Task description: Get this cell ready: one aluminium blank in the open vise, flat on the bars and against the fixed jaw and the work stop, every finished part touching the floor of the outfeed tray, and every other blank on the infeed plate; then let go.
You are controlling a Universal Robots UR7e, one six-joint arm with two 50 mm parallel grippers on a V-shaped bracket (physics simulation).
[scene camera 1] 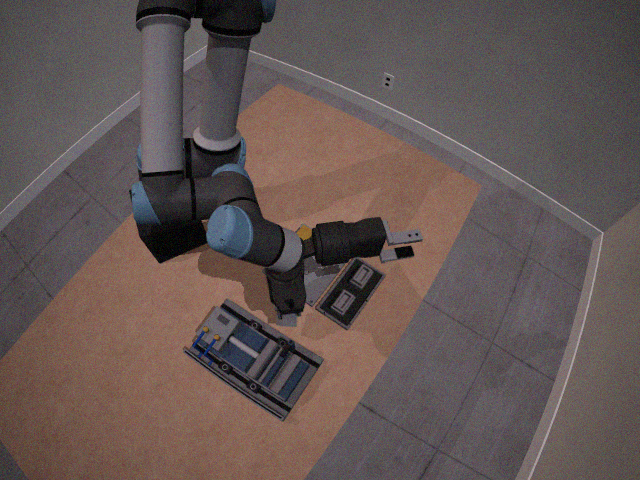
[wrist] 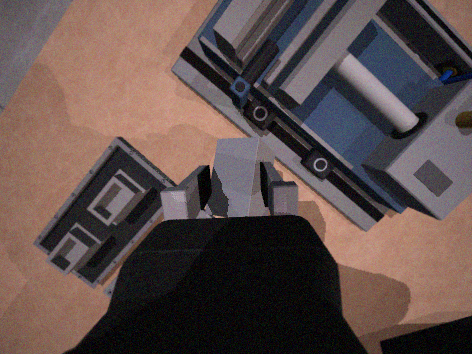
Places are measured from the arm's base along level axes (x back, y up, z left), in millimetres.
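Where they show: hand, its tool point: point(wrist: 234, 183).
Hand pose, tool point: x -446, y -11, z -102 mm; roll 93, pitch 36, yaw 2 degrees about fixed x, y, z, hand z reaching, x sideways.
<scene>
After its pixels a point has its place.
My gripper point(scene camera 1: 288, 314) @(y -11, x -446, z -102 mm) point(wrist: 236, 187) @(y -11, x -446, z -102 mm) is shut on a grey aluminium blank point(scene camera 1: 287, 320) @(y -27, x -450, z -120 mm) point(wrist: 237, 162) @(y -27, x -451, z -114 mm) and holds it above the mat, beside the vise's long side. The vise point(scene camera 1: 216, 321) @(y -40, x -297, z -197 mm) point(wrist: 425, 155) @(y -40, x -327, z -196 mm) is open; its moving jaw point(wrist: 325, 55) @(y -40, x -437, z -212 mm) stands apart from the fixed jaw point(wrist: 235, 27) @(y -40, x -503, z -193 mm), with the work stop point(wrist: 240, 87) @(y -37, x -478, z -160 mm) at the side. The dark outfeed tray point(scene camera 1: 330, 318) @(y -129, x -529, z -41 mm) point(wrist: 78, 191) @(y -124, x -593, z 35 mm) holds two pocketed finished parts, one point(scene camera 1: 361, 276) @(y -110, x -558, z 95 mm) point(wrist: 111, 204) @(y -109, x -545, z 19 mm) and another point(scene camera 1: 341, 302) point(wrist: 71, 252); their undersides are hidden. The infeed plate point(scene camera 1: 318, 285) @(y -128, x -462, z 30 mm) is mostly hidden by the arm.
The bracket's second gripper point(scene camera 1: 404, 245) points sideways with its fingers apart and empty. A yellow block point(scene camera 1: 303, 232) @(y -92, x -364, z 141 mm) shows behind the wrist. Blue levers with yellow ends point(scene camera 1: 216, 337) @(y -26, x -321, z -233 mm) stand at the vise's left end. The outfeed tray lies close beside the infeed plate.
</scene>
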